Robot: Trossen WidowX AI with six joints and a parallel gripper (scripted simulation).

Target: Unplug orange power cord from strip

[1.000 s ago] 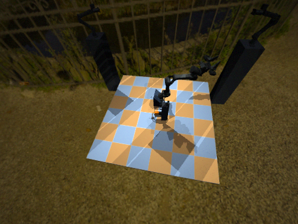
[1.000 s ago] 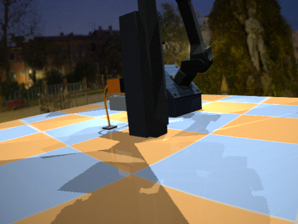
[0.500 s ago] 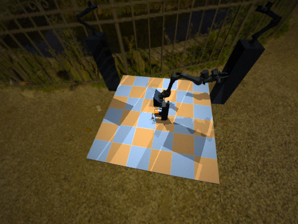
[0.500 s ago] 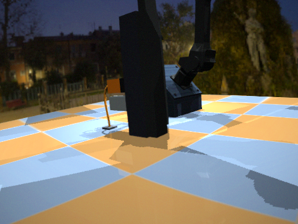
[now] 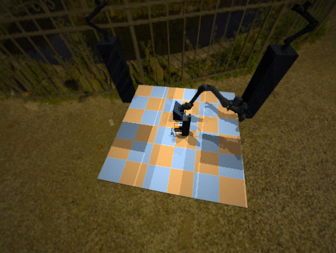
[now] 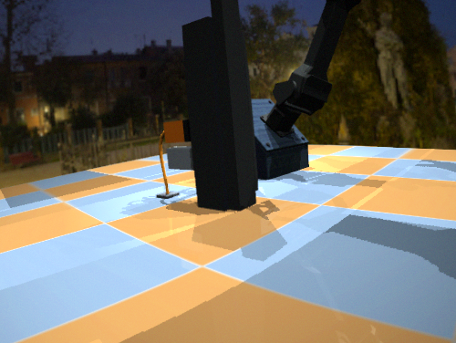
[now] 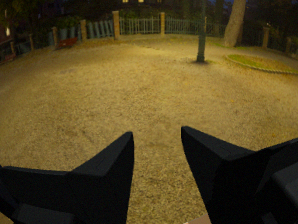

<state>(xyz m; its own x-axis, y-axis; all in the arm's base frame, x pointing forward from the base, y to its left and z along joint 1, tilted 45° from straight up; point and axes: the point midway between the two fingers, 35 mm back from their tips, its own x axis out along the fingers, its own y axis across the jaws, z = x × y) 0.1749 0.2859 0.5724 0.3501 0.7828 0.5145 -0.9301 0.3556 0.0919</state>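
My gripper tip is now 64 cm to the left of the orange plug, 16 cm above it and 5 cm short of it.
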